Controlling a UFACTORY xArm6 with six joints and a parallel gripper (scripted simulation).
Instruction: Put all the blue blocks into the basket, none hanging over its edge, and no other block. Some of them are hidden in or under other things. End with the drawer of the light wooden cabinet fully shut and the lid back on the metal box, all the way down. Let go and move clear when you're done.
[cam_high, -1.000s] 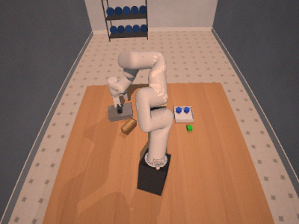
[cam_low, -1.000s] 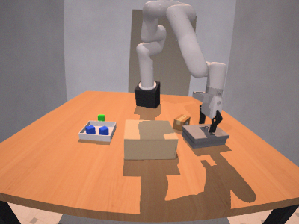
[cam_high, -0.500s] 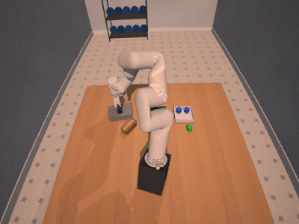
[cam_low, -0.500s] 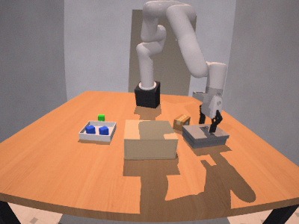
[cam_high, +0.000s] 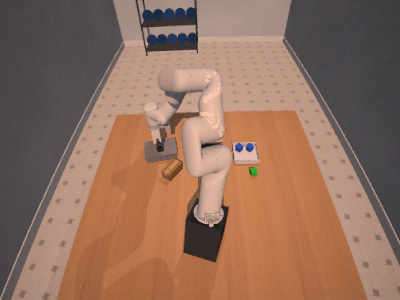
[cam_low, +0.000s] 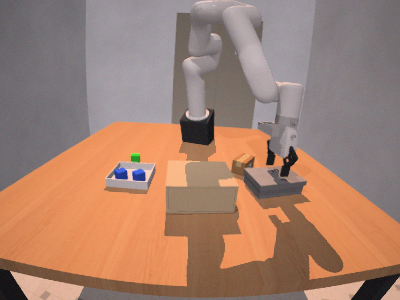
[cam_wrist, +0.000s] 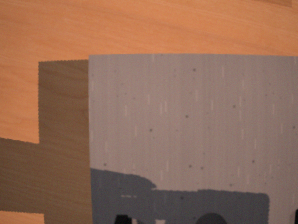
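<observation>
Now: hand 5 cm above the grey metal box. Round my hand: small brown box (16 cm behind, 5 cm to the right, 4 cm below); drawer (28 cm to the right, 4 cm below); red block (14 cm behind, 7 cm to the right, 6 cm below).
</observation>
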